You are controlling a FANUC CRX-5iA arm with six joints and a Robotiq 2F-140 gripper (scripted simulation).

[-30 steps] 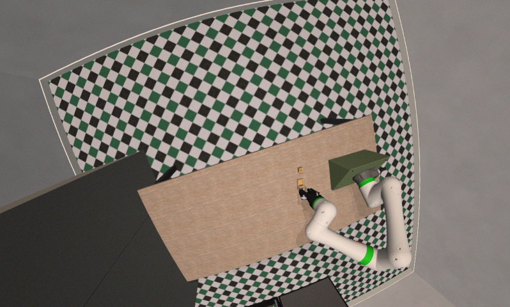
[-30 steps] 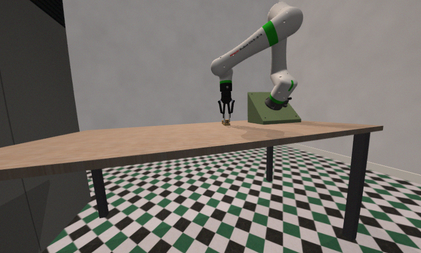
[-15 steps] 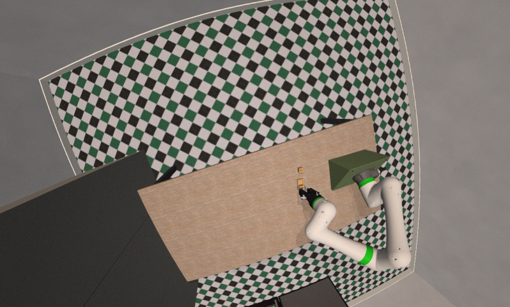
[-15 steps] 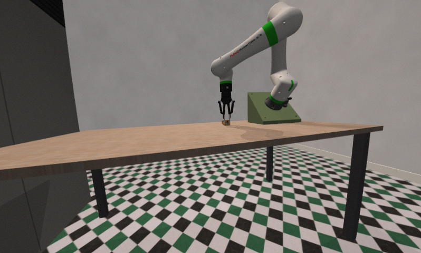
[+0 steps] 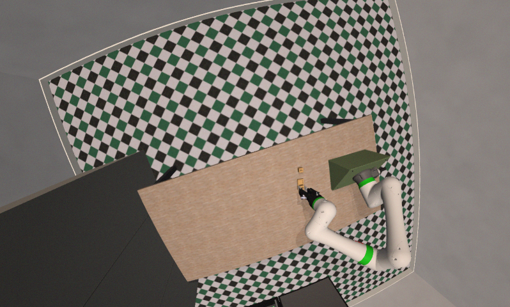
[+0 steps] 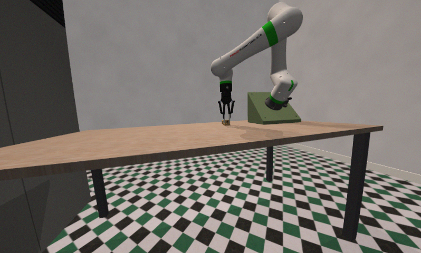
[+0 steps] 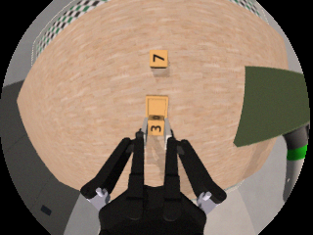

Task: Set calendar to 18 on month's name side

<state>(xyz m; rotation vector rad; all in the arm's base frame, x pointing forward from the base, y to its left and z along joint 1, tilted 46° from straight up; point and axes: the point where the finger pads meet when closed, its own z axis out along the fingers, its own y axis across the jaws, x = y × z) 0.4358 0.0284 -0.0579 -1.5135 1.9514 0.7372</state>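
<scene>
My hand is 40 mm above the tray and 20 mm to the left of it.
</scene>
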